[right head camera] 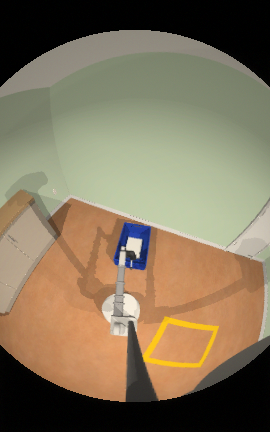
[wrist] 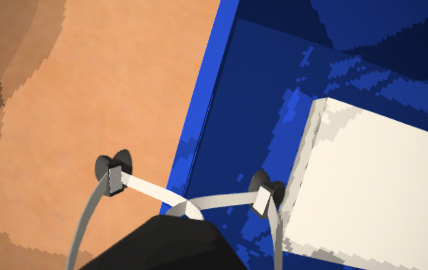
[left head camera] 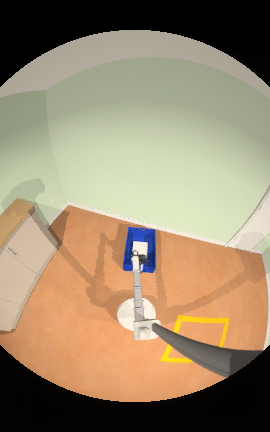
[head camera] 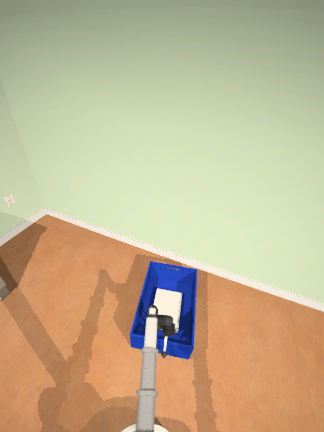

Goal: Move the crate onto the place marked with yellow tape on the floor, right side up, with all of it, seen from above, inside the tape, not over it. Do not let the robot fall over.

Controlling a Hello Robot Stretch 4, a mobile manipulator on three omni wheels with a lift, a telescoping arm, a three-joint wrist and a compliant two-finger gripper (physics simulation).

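Observation:
The blue crate stands right side up on the floor near the green wall. A white box lies inside it. My gripper is open over the crate's near short wall. In the wrist view the left fingertip is over the floor outside the rim, and the right one is on the inner side by the white box; their height against the rim is hard to tell. The yellow tape outline lies on the floor right of my base, well away from the crate.
My white round base stands on the near side of the crate. A cabinet is at the left. The skirting runs close behind the crate. A white door or cupboard is at the right.

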